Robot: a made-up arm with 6 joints.
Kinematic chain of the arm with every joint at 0, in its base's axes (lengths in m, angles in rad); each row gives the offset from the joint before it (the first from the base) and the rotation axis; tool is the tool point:
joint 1: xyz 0 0 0.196 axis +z
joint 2: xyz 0 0.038 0 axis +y
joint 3: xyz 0 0 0.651 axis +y
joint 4: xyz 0 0 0.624 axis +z
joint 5: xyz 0 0 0 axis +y
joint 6: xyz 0 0 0.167 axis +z
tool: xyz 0 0 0
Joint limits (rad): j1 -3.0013..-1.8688 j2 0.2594..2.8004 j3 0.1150..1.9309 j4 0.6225..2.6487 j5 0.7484..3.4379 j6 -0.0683..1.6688
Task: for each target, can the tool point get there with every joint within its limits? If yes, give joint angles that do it. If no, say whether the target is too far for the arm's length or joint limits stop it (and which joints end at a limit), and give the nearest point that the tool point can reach.
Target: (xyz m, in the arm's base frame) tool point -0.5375 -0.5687 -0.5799
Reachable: yes | joints -2.5328 2.0290 0.8444 1.9372 2.2521 0.4635
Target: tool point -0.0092 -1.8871 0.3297
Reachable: no: too far | nearest point -0.2625 -1.3741 0.2989 | short by 0.573 m
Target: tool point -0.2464 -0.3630 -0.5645
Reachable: yes | joints -2.4695 2.0311 1.3367 1.0393 2.4422 0.7504
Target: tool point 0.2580 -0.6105 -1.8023
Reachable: no: too far | nearest point 0.0361 -0.3990 -1.1480 | short by 0.723 m
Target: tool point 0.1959 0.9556 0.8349
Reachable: no: joint limits stop it (at a limit: joint 1, joint 2, joint 3, joint 5) | nearest point -0.3147 -0.0385 1.2651 | short by 1.198 m
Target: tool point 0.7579 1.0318 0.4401
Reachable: no: joint limits stop it (at a limit: joint 2, joint 3, joint 4, joint 5) | nearest point 0.3178 0.4327 -0.3111 | short by 1.057 m
